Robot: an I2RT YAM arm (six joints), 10 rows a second.
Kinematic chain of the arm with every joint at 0, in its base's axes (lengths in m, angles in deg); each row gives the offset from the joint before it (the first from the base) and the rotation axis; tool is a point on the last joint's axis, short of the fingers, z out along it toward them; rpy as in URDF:
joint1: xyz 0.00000 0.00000 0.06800 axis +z
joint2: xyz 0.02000 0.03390 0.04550 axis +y
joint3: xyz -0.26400 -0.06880 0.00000 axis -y
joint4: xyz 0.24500 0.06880 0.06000 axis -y
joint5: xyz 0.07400 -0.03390 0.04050 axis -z
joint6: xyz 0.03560 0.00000 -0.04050 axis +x
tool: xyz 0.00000 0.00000 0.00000 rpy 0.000 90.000 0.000
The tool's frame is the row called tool.
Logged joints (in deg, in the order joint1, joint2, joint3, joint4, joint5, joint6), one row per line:
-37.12 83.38 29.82 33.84 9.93 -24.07
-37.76 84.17 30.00 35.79 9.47 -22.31
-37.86 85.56 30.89 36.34 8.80 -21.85
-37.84 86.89 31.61 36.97 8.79 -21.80
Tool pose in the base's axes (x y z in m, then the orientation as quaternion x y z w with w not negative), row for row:
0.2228 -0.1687 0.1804 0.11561 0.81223 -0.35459 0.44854
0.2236 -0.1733 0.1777 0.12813 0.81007 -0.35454 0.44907
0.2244 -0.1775 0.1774 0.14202 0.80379 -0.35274 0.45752
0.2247 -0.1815 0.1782 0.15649 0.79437 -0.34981 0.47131
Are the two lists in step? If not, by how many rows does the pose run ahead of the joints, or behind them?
The pose runs 2 rows behind the joints: the pose in row i belongs to the joints in row i - 2.
